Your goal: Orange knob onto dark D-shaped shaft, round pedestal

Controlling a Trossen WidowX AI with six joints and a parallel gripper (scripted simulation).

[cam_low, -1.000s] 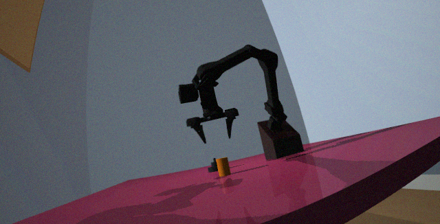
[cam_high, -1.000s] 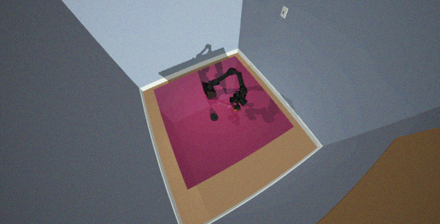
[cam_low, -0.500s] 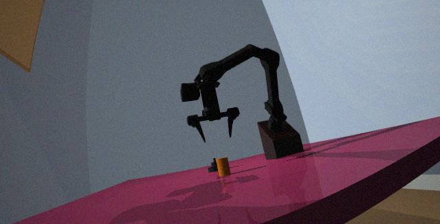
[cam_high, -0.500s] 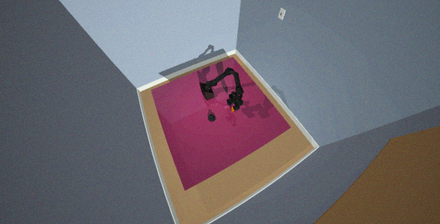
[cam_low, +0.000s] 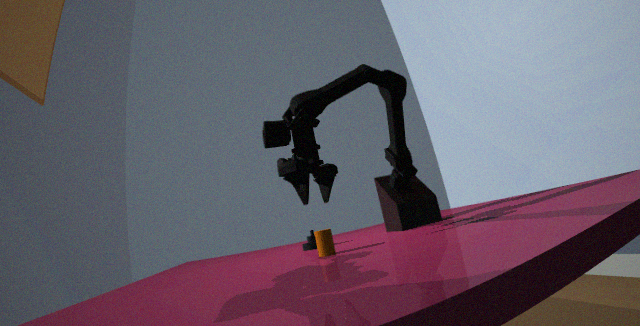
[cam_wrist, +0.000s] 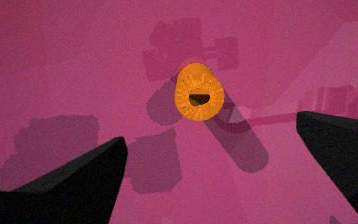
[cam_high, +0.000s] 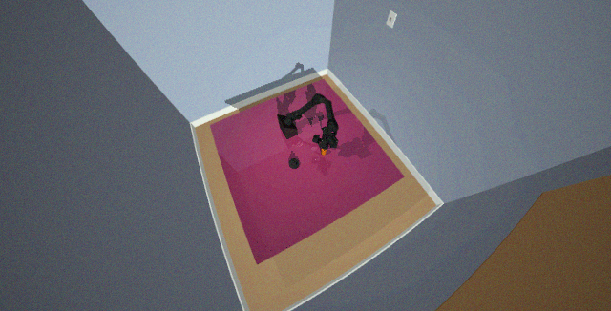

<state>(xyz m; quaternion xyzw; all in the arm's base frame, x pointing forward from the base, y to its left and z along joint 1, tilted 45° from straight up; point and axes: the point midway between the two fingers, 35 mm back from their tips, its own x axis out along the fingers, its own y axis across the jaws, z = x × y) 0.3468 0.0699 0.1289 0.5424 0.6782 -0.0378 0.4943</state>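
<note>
The orange knob is 10 cm below my gripper tip. From my gripper tip the other things lie so: dark shaft 26 cm to the right, 10 cm below, 5 cm behind.
</note>
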